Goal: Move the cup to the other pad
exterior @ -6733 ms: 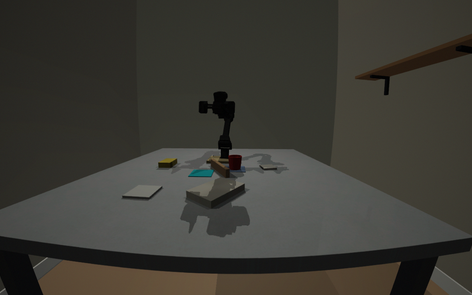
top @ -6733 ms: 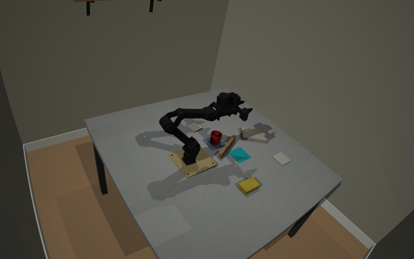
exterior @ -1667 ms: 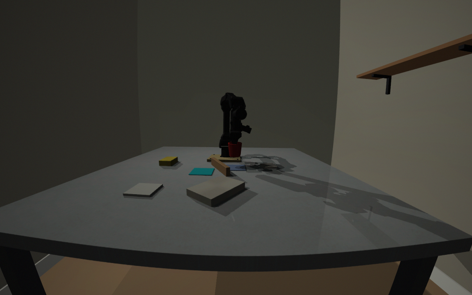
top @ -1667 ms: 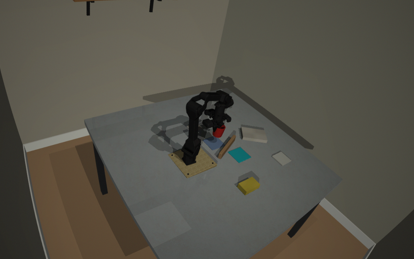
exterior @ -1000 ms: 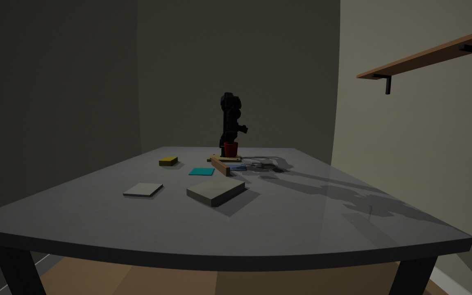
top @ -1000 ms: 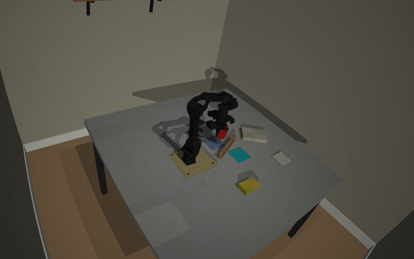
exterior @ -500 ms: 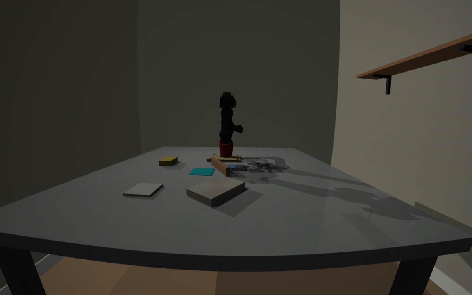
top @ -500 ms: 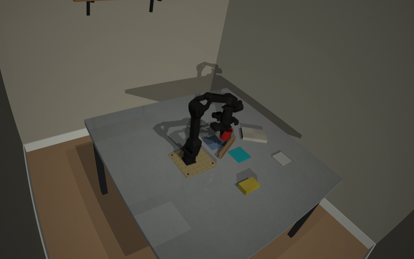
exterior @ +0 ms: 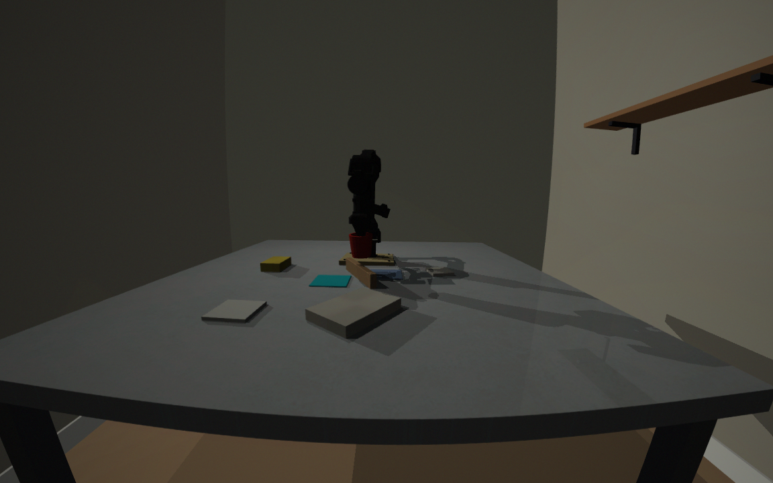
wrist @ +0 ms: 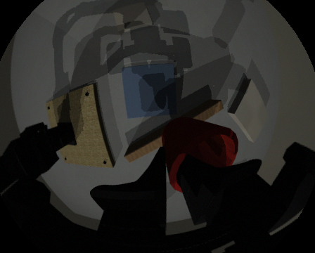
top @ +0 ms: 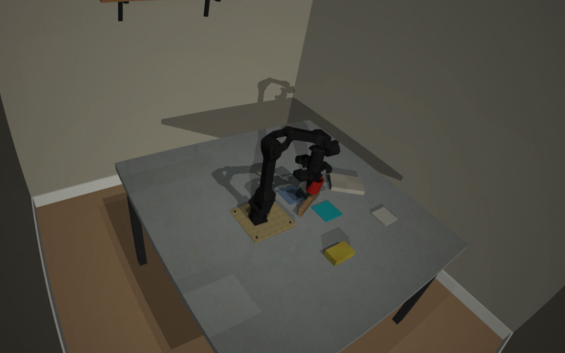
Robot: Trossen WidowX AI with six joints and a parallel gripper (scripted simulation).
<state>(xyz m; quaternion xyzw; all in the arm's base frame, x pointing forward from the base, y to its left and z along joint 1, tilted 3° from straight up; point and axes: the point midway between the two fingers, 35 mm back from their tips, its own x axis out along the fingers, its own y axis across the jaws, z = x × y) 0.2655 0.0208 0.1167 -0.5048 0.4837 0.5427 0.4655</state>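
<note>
The teal pad is 11 cm below my gripper tip, 8 cm to the right of it and 8 cm ahead of it. Also, from my gripper tip: red cup 3 cm ahead; wooden bar 9 cm below, 3 cm ahead; blue pad 11 cm below, 7 cm to the left, 2 cm behind.
</note>
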